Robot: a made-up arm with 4 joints.
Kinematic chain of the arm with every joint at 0, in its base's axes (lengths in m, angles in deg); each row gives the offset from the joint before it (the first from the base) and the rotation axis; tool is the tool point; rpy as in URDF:
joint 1: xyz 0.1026 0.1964 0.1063 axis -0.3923 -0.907 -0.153
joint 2: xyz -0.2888 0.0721 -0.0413 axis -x
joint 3: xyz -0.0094 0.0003 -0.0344 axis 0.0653 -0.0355 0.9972
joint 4: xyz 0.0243 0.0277 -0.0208 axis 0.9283 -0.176 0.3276
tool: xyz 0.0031 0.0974 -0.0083 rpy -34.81 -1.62 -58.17
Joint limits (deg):
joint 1: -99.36..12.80
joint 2: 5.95..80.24
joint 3: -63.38..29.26
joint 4: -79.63..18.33
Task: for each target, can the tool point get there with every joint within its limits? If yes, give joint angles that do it. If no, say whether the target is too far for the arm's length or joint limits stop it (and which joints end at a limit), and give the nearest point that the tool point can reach.
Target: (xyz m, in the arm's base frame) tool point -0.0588 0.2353 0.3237
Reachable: yes | joints -86.28 18.00 -37.91 -10.59
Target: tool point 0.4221 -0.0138 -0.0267
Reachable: no: joint limits stop it (at a limit: joint 1, joint 2, joint 3) | nearest point 0.0271 0.0247 0.2570 | short by 0.488 m
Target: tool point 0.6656 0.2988 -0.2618
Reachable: no: too far | nearest point -0.0435 0.2687 -0.0799 | short by 0.733 m
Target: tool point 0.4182 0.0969 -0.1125
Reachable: no: joint limits stop it (at a limit: joint 1, joint 3) | nearest point -0.0479 0.2103 -0.0593 | short by 0.483 m
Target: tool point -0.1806 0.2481 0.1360
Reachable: yes | joints -46.45 13.47 -45.39 -54.75
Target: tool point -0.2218 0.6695 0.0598
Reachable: no: too far | nearest point -0.2126 0.3890 0.0436 | short by 0.281 m
